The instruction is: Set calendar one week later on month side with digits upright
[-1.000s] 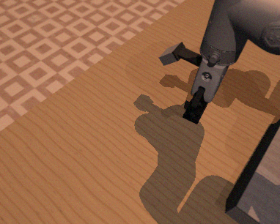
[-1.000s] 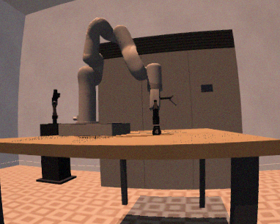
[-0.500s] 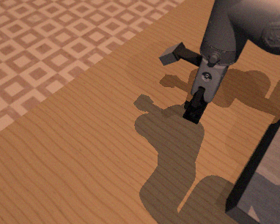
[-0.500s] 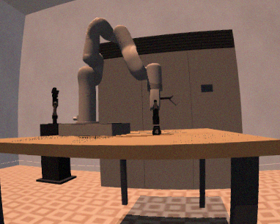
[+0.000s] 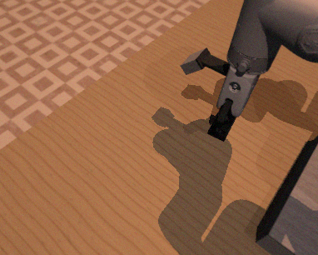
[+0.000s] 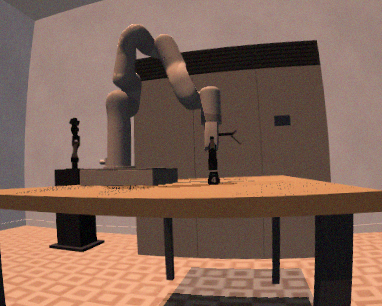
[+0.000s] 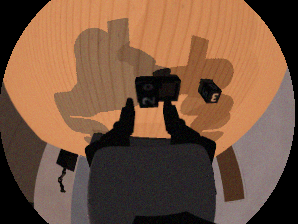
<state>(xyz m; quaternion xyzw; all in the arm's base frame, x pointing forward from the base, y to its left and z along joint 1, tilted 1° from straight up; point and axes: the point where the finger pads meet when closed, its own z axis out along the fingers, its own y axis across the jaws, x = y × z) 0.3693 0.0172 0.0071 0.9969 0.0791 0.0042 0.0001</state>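
Now: hand 40 mm above the black digit cube. Also, from my hand: black cube: 120 mm to the right, 50 mm below, 20 mm ahead.
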